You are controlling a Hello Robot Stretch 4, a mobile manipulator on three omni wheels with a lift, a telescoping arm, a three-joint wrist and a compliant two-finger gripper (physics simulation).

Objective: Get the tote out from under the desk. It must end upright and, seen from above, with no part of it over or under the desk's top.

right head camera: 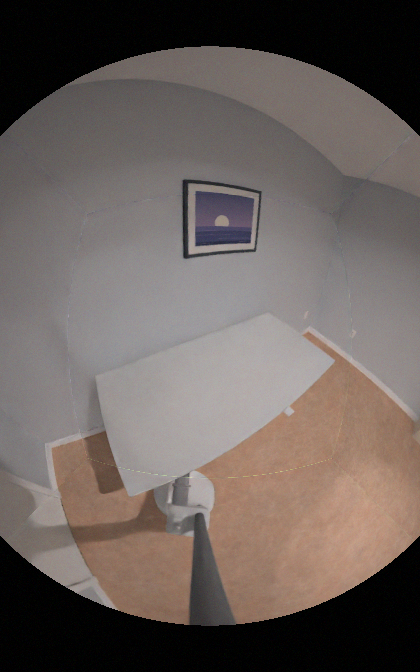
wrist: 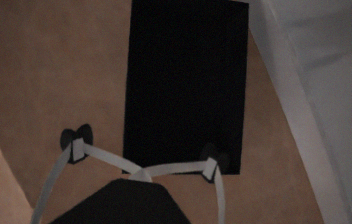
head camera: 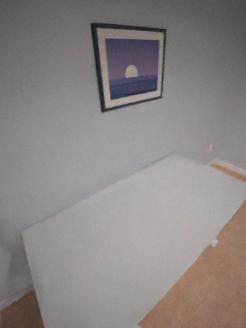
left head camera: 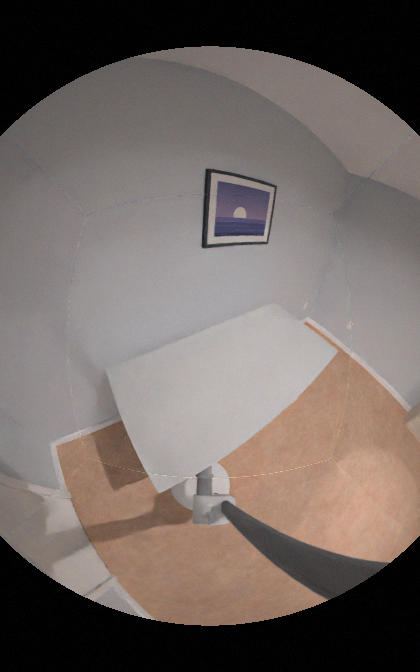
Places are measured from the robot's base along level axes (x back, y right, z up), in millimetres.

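Pixels of known places: gripper, fingertip midpoint: (wrist: 147, 146).
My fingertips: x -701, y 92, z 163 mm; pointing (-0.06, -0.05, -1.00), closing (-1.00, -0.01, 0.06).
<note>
Behind a point stands the place of what it marks.
The tote (wrist: 186, 85) @(y -11, x -768, z -32 mm) shows in the wrist view as a plain black rectangle on the brown floor, its long sides running away from the gripper. It does not show in the three head views. The desk (head camera: 125, 240) @(y 51, x -464, z 685 mm) (left head camera: 215, 390) (right head camera: 200, 395) has a pale grey top that hides the floor beneath it. My gripper (wrist: 147, 146) @(y 92, x -701, z 163 mm) is open in the wrist view, with its fingertips wide apart. The left fingertip is over floor to the left of the tote; the right one overlaps the tote's near right corner in the picture. Height and contact cannot be told.
A wall with a framed sunset picture (head camera: 131, 70) @(y 158, x -1103, z 1484 mm) (left head camera: 240, 209) (right head camera: 222, 219) stands behind the desk. A white baseboard (wrist: 300, 120) @(y 19, x -1017, z 11 mm) runs to the right of the tote. A small white piece (head camera: 214, 242) (right head camera: 288, 411) sticks out at the desk's front edge. My pale round base (left head camera: 221, 482) (right head camera: 202, 492) is by the desk's near corner.
</note>
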